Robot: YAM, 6 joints.
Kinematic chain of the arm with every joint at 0, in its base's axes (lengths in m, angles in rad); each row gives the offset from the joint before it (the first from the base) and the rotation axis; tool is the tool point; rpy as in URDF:
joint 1: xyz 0 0 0.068 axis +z
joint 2: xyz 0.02 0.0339 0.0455 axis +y
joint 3: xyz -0.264 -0.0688 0 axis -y
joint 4: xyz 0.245 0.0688 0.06 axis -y
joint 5: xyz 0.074 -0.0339 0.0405 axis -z
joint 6: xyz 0.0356 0 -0.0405 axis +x
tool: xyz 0 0 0 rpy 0 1.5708 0
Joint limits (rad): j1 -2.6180..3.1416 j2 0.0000..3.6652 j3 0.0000..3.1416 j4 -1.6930..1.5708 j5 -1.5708..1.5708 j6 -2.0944..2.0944
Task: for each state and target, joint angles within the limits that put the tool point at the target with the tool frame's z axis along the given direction. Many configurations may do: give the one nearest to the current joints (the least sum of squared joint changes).
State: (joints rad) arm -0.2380 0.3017 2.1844 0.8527 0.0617 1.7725
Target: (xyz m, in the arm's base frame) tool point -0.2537 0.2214 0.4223 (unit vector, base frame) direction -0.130 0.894 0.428
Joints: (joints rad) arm -0.6506 0.0019 1.3617 1.1959 -0.6853 1.7725
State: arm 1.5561 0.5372 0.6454 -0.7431 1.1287 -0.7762
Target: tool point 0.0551 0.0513 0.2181 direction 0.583 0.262 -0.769
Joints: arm 0.8850 0.3848 0.5191 -1.0655 0.2893 -0.7762
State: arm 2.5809 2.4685 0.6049 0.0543 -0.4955 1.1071
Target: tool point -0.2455 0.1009 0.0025 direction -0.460 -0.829 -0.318
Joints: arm 2.6241 2.2159 0.7583 -0.1456 -1.2470 1.1071
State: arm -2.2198 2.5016 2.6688 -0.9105 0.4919 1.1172
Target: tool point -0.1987 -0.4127 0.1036 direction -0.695 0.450 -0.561
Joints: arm -1.9563 2.5492 2.0441 -1.3364 0.9495 1.1172
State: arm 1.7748 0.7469 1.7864 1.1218 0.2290 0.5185
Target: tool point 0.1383 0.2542 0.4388 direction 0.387 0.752 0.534
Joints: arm 1.0699 1.2822 1.0963 0.7492 -0.0217 0.5185
